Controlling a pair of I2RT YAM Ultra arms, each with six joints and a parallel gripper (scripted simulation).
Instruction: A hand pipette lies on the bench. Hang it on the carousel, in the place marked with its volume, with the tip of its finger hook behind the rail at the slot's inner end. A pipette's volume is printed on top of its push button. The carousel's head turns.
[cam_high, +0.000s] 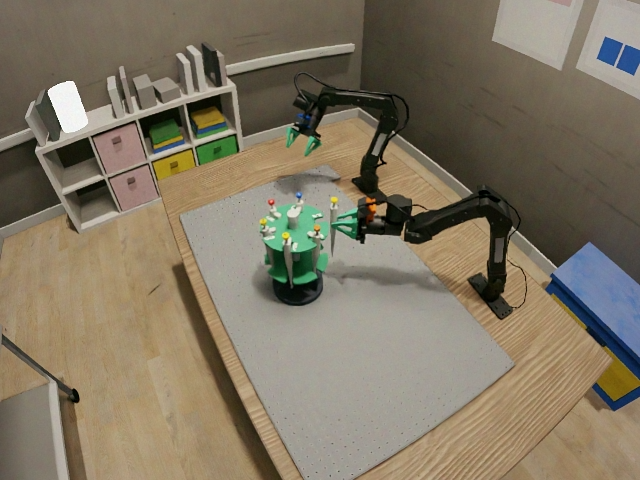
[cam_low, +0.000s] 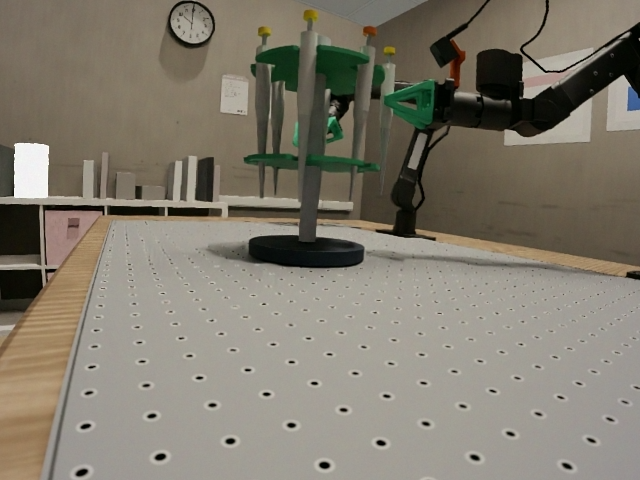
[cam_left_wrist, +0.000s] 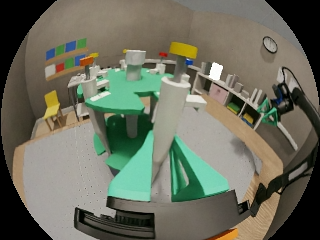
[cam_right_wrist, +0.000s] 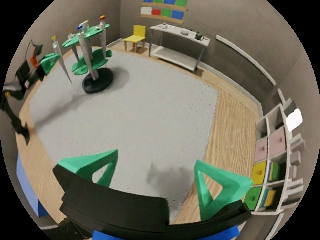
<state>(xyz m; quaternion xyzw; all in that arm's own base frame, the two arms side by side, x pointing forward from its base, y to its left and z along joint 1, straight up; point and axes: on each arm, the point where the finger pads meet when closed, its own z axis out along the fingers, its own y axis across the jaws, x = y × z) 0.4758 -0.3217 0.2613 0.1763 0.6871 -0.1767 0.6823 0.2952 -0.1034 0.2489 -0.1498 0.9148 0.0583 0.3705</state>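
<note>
Now: the hand pipette 10 mm to the right of my left hand and 20 mm below it.
</note>
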